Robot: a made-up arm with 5 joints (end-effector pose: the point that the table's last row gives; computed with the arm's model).
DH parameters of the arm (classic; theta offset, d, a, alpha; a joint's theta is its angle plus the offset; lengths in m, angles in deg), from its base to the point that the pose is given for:
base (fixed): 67.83 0 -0.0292 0
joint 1: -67.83 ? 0.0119 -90
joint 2: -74.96 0 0.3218 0
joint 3: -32.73 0 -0.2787 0
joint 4: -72.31 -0.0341 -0.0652 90
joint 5: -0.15 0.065 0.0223 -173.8
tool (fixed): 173.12 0.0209 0 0
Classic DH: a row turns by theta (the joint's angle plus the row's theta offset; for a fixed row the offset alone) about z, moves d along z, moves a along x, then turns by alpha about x.
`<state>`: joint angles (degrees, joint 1 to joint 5).
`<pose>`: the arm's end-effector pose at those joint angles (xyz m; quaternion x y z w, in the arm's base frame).
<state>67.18 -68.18 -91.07 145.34 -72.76</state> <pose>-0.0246 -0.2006 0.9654 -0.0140 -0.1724 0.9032 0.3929</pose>
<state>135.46 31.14 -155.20 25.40 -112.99</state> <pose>-0.2925 0.3278 1.0428 -0.2125 0.7608 -0.5180 0.3283</pose>
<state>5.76 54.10 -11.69 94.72 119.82</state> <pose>0.0987 -0.0319 0.3640 -0.8619 0.3916 -0.2916 0.1370</pose>
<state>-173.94 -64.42 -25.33 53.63 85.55</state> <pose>-0.1243 -0.0273 0.8194 0.1720 0.1928 0.7043 0.6612</pose>
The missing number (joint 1, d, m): 0.5234
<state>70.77 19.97 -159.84 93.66 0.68</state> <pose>0.1389 0.3067 1.0449 0.2082 -0.3351 0.4644 0.7929</pose>
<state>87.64 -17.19 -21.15 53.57 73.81</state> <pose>0.0125 0.2505 0.6305 -0.1843 0.0039 0.0629 0.9808</pose>
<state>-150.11 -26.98 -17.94 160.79 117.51</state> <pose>-0.1220 -0.0731 0.6596 -0.2080 -0.8466 0.3172 0.3733</pose>
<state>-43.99 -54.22 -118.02 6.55 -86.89</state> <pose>-0.2576 0.1328 1.1055 -0.8815 -0.4668 0.0193 0.0681</pose>
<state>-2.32 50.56 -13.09 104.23 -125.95</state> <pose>0.1099 -0.0854 0.3814 0.8158 0.4445 0.2986 0.2186</pose>
